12 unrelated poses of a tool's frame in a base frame.
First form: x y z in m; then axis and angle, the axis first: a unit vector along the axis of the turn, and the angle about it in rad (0 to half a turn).
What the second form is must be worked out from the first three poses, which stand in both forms.
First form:
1: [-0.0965 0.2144 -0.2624 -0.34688 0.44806 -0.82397 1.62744]
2: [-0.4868 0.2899 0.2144 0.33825 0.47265 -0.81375 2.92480]
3: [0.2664 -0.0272 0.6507 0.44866 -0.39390 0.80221 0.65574]
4: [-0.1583 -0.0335 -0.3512 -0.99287 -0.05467 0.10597 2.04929]
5: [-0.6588 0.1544 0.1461 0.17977 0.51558 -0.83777 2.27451]
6: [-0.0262 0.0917 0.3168 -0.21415 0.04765 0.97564 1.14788]
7: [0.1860 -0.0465 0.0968 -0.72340 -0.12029 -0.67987 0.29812]
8: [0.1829 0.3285 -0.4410 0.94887 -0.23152 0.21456 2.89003]
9: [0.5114 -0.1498 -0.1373 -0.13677 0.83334 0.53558 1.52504]
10: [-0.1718 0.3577 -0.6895 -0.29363 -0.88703 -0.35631 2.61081]
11: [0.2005 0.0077 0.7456 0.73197 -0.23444 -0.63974 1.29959]
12: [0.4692 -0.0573 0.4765 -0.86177 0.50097 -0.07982 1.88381]
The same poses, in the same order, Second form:
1: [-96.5 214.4 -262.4 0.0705 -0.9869 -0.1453 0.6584 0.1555 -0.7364]
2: [-486.8 289.9 214.4 -0.7504 0.1410 -0.6457 0.4910 -0.5350 -0.6875]
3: [266.4 -27.2 650.7 0.8343 0.4525 0.3148 -0.5258 0.8248 0.2080]
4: [-158.3 -33.5 -351.2 0.9792 0.1733 -0.1051 -0.0148 -0.4561 -0.8898]
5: [-658.8 154.4 146.1 -0.5938 -0.4861 -0.6412 0.7914 -0.2092 -0.5744]
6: [-26.2 91.7 316.8 0.4375 0.8837 -0.1666 -0.8957 0.4118 -0.1679]
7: [186.0 -46.5 96.8 0.9790 -0.1959 0.0570 0.2035 0.9565 -0.2089]
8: [182.9 328.5 -441.0 0.8039 -0.3790 0.4584 -0.4859 -0.8630 0.1384]
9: [511.4 -149.8 -137.3 0.0636 0.4263 -0.9024 -0.6438 0.7084 0.2893]
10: [-171.8 357.7 -689.5 -0.7018 0.3047 0.6439 0.6654 0.6030 0.4400]
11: [200.5 7.7 745.6 0.6601 -0.7420 -0.1170 0.4907 0.3081 0.8150]
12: [469.2 -57.3 476.5 0.6634 -0.6406 -0.3867 -0.4887 0.0203 -0.8722]
